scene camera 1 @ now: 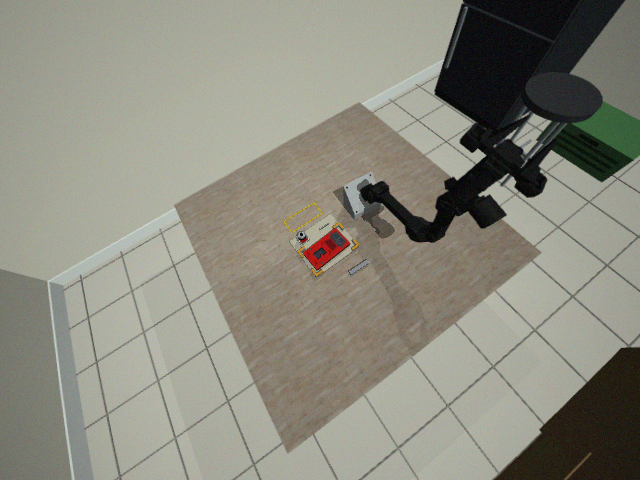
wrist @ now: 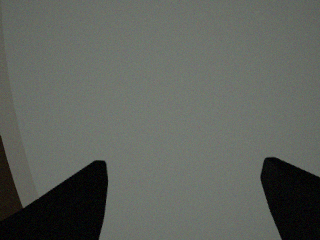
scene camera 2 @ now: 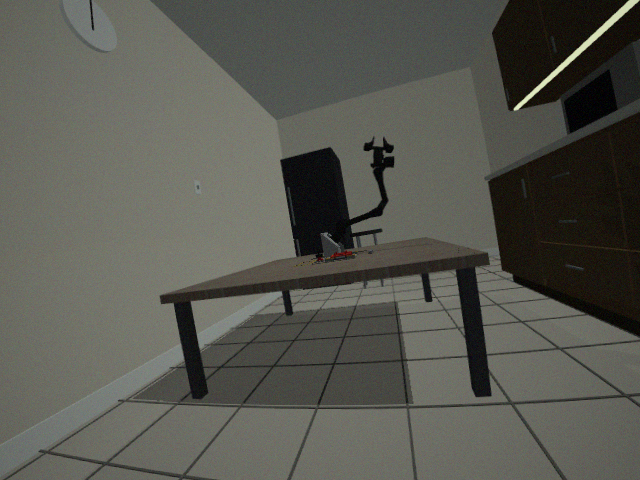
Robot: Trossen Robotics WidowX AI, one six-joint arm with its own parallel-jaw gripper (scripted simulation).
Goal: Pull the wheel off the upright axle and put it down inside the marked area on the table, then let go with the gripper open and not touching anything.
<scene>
My gripper point(scene camera 1: 543, 127) is open and holds nothing.
My gripper shows as well in the wrist view point(wrist: 187, 171).
</scene>
